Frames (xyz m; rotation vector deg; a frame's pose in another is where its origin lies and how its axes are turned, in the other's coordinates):
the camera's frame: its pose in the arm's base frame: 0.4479 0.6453 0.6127 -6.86 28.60 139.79
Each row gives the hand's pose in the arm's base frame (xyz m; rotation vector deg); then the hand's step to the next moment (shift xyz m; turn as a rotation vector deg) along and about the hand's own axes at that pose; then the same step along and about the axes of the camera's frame.
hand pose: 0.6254 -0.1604 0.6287 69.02 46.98 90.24
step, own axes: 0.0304 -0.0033 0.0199 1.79 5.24 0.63
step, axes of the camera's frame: -0.0003 -0.0282 0.0231 -0.34 2.37 5.03
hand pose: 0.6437 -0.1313 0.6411 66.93 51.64 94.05
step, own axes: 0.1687 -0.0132 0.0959 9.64 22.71 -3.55
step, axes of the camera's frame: 0.0278 -0.1438 0.1279 4.58 12.68 20.97
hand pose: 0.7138 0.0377 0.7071 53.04 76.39 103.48
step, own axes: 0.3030 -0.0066 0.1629 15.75 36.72 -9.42
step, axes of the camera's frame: 0.1875 -0.2142 0.1932 9.22 23.36 32.47
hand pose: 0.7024 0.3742 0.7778 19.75 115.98 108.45
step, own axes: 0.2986 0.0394 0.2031 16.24 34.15 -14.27
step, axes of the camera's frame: 0.3278 -0.1068 0.1143 8.97 27.20 28.52
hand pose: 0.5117 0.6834 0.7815 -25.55 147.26 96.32
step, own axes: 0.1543 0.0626 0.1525 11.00 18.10 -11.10
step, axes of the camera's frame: 0.2255 0.0073 0.0086 3.89 18.56 14.57
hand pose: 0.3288 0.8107 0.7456 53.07 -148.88 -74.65
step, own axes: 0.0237 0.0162 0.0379 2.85 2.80 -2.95
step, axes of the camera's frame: 0.0466 0.0040 -0.0084 0.04 4.46 2.19
